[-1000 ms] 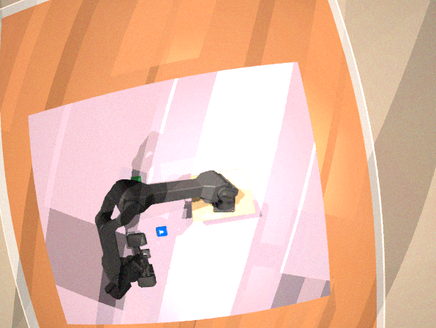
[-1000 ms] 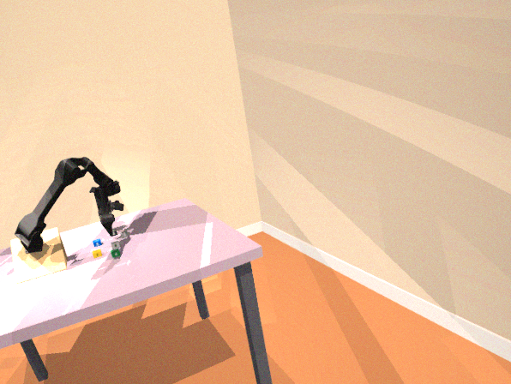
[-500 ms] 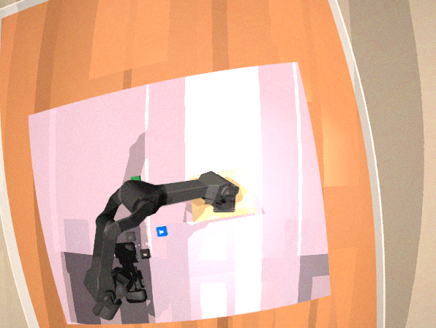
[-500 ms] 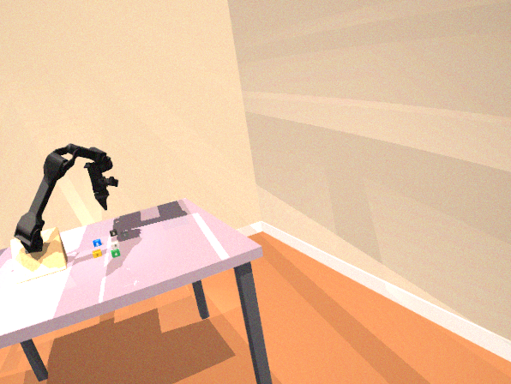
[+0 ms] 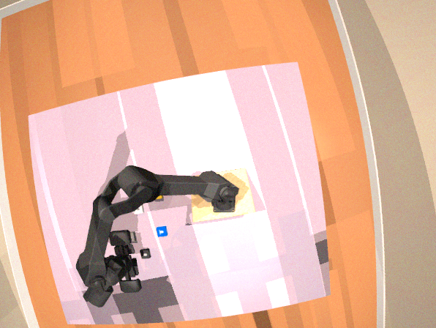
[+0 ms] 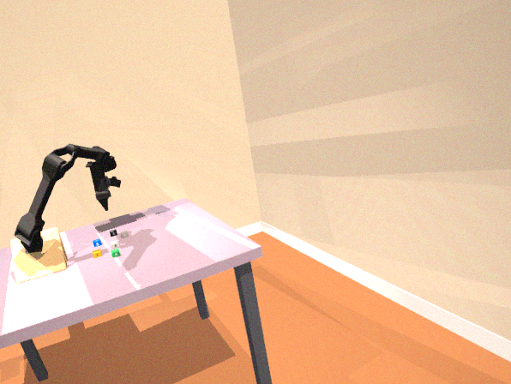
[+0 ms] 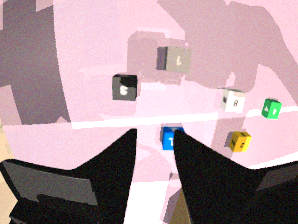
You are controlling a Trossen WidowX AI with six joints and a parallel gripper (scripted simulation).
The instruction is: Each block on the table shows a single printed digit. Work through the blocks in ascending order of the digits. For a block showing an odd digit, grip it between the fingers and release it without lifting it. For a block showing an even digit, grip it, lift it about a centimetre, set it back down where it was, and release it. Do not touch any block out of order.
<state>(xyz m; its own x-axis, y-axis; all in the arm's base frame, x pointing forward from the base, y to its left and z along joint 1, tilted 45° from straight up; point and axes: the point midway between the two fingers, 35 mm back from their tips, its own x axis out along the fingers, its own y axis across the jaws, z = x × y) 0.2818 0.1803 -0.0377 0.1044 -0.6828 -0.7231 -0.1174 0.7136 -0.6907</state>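
The green block is 23 cm to the right of my gripper tip, 12 cm below it and 1 cm ahead of it. The rest, counted from my gripper tip: black block (12 cm below, 4 cm to the left); white block (13 cm to the right, 12 cm below, 1 cm ahead); blue block (12 cm below, 7 cm behind, 5 cm to the right).
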